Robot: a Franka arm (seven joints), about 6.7 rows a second.
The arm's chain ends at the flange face. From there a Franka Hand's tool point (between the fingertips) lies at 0.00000 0.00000 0.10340 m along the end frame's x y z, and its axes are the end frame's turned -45 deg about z.
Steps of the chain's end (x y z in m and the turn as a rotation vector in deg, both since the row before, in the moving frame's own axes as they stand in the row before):
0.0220 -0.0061 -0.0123 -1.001 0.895 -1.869
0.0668 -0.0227 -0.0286 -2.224 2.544 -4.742
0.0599 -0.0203 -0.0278 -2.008 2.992 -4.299
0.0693 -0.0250 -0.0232 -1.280 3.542 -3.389
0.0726 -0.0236 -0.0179 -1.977 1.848 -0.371
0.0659 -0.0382 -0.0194 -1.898 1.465 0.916
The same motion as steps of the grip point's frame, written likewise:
0.0198 0.0137 -0.0123 -1.341 -0.075 -1.869
0.0639 0.0372 -0.0288 -3.371 0.226 -4.742
0.0582 0.0343 -0.0280 -3.536 0.696 -4.299
0.0697 0.0374 -0.0234 -3.410 1.599 -3.389
0.0679 0.0395 -0.0180 -2.705 -0.091 -0.371
0.0730 0.0239 -0.0195 -2.378 -0.306 0.916

